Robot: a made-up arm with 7 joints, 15 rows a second.
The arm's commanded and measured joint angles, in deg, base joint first. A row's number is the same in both.
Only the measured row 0 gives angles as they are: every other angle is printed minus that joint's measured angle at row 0.
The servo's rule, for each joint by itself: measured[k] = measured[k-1] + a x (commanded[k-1-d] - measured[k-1]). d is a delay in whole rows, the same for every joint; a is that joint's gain. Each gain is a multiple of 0.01, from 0.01 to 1. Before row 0 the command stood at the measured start. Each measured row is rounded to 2 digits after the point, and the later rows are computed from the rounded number. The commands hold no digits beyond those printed.
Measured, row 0:
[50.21, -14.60, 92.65, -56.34, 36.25, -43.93, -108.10]
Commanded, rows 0 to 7:
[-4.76, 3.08, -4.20, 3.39, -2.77, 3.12, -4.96]
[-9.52, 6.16, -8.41, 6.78, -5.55, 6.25, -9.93]
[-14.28, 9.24, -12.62, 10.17, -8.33, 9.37, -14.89]
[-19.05, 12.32, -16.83, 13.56, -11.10, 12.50, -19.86]
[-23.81, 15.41, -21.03, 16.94, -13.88, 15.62, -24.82]
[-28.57, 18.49, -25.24, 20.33, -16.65, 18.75, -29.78]
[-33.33, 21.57, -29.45, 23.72, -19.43, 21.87, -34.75]
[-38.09, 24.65, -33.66, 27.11, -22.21, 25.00, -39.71]
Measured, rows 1 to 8:
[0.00, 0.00, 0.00, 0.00, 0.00, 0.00, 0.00]
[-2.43, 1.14, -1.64, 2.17, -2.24, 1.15, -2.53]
[-6.05, 3.00, -4.28, 5.12, -4.92, 3.04, -6.30]
[-10.25, 5.31, -7.53, 8.35, -7.68, 5.38, -10.68]
[-14.74, 7.90, -11.16, 11.68, -10.45, 8.01, -15.36]
[-19.37, 10.68, -15.01, 15.05, -13.23, 10.83, -20.18]
[-24.06, 13.57, -19.00, 18.43, -16.00, 13.76, -25.08]
[-28.79, 16.53, -23.08, 21.82, -18.78, 16.76, -30.01]
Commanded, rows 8 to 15:
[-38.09, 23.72, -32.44, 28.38, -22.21, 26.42, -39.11]
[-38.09, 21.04, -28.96, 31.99, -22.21, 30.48, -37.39]
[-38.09, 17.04, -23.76, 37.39, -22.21, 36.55, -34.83]
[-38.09, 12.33, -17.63, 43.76, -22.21, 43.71, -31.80]
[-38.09, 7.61, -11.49, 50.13, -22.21, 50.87, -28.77]
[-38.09, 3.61, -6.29, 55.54, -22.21, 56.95, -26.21]
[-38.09, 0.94, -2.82, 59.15, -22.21, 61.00, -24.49]
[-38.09, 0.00, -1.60, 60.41, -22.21, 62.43, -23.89]
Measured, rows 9 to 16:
[-33.53, 19.53, -27.21, 25.21, -21.56, 19.81, -34.96]
[-35.86, 21.08, -29.25, 27.24, -22.09, 22.26, -37.08]
[-37.00, 21.07, -29.14, 30.28, -22.19, 25.30, -37.24]
[-37.56, 19.58, -27.04, 34.83, -22.21, 29.46, -36.01]
[-37.83, 16.90, -23.37, 40.55, -22.21, 34.73, -33.86]
[-37.96, 13.46, -18.74, 46.68, -22.21, 40.70, -31.26]
[-38.03, 9.82, -13.88, 52.35, -22.21, 46.71, -28.68]
[-38.06, 6.53, -9.57, 56.70, -22.21, 52.00, -26.54]

